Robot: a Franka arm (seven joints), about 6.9 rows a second.
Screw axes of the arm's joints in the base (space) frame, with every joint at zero. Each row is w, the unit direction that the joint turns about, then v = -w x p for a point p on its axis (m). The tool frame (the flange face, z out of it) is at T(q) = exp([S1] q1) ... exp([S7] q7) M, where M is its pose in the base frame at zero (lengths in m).
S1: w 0 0 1 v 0 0 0
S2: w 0 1 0 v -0.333 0 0
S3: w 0 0 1 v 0 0 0
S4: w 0 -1 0 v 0.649 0 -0.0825
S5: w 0 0 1 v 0 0 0
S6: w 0 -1 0 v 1.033 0 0
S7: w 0 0 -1 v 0 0.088 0
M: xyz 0.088 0 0.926 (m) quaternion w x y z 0 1 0 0
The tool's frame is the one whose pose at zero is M.
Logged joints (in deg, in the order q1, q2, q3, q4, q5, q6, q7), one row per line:
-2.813, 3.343, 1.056, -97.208, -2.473, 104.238, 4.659
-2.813, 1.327, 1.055, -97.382, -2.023, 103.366, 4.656
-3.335, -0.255, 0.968, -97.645, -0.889, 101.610, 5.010
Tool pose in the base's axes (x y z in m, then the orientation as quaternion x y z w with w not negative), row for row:
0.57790, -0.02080, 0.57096, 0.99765, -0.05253, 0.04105, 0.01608
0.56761, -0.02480, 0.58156, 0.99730, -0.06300, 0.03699, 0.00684
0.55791, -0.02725, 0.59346, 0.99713, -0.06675, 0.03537, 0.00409
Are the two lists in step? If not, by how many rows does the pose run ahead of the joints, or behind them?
The pose runs 1 row ahead of the joints: the pose in row i belongs to the joints in row i + 1.
